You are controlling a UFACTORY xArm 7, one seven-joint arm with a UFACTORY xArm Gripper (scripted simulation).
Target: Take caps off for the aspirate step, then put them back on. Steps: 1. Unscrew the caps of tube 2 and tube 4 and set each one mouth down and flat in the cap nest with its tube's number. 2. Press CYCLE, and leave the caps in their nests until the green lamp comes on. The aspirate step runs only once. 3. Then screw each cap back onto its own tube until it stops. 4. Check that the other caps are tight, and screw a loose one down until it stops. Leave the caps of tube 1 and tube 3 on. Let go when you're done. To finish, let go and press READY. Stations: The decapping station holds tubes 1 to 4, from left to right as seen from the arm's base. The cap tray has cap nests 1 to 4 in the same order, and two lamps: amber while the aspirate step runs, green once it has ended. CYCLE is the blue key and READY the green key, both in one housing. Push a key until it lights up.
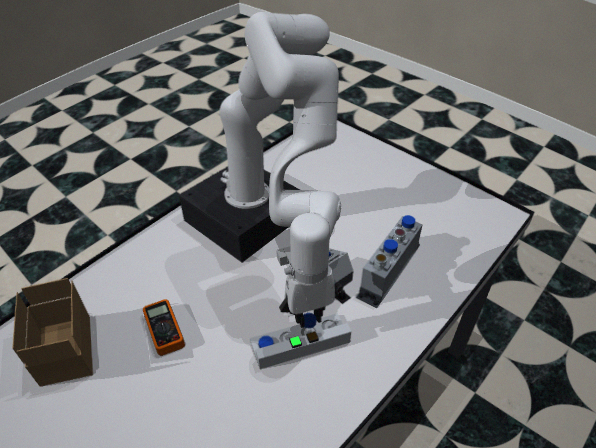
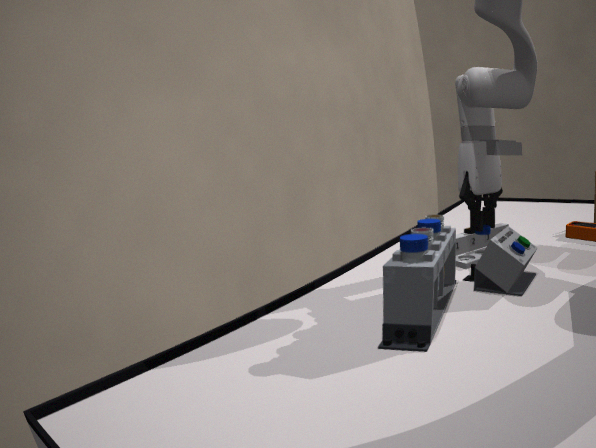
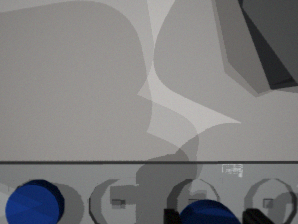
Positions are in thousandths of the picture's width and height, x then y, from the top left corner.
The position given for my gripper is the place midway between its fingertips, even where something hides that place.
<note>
I see my gripper (image 2: 810, 512), a cardboard box (image 1: 83, 720) and a key housing (image 1: 570, 584).
My gripper also shows in image 1 (image 1: 518, 715). Image 3 does not show the cardboard box: it is out of frame.
</note>
